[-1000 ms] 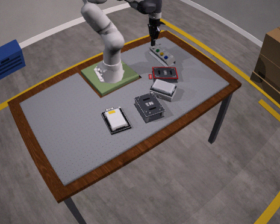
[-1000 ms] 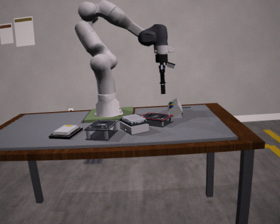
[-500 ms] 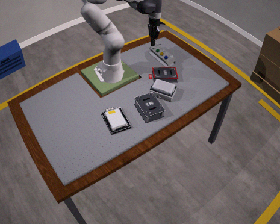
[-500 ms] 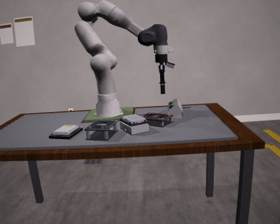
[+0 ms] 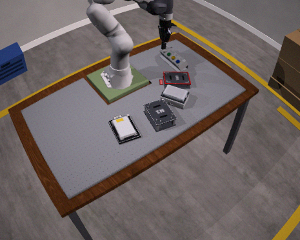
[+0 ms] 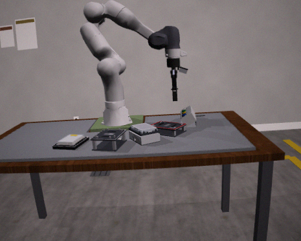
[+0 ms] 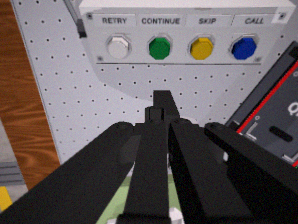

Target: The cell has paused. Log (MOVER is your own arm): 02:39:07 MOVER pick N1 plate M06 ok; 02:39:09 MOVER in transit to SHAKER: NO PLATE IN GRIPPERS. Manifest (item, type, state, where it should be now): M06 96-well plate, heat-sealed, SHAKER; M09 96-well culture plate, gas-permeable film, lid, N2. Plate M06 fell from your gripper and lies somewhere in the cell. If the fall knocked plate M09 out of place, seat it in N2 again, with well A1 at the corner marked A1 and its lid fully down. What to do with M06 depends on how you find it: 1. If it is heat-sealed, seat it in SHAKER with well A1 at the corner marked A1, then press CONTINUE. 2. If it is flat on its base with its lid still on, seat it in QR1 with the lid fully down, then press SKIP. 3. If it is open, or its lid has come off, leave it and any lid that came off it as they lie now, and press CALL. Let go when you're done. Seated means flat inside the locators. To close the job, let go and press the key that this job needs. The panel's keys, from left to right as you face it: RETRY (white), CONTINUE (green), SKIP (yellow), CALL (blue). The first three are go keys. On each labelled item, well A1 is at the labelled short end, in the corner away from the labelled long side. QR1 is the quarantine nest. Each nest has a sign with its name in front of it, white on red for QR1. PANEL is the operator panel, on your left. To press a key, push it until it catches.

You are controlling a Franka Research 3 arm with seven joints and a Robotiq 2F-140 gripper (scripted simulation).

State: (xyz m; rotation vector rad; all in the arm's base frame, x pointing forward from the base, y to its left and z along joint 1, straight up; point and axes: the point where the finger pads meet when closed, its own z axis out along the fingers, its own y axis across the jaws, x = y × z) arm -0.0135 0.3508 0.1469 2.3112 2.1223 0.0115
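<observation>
My gripper is now 5 cm to the right of the green continue key and 10 cm above it. Round my hand: blue call key: 10 cm ahead, 4 cm to the left, 10 cm below; then yellow skip key: 5 cm ahead, 4 cm to the left, 10 cm below; then white retry key: 5 cm behind, 5 cm to the left, 10 cm below.
</observation>
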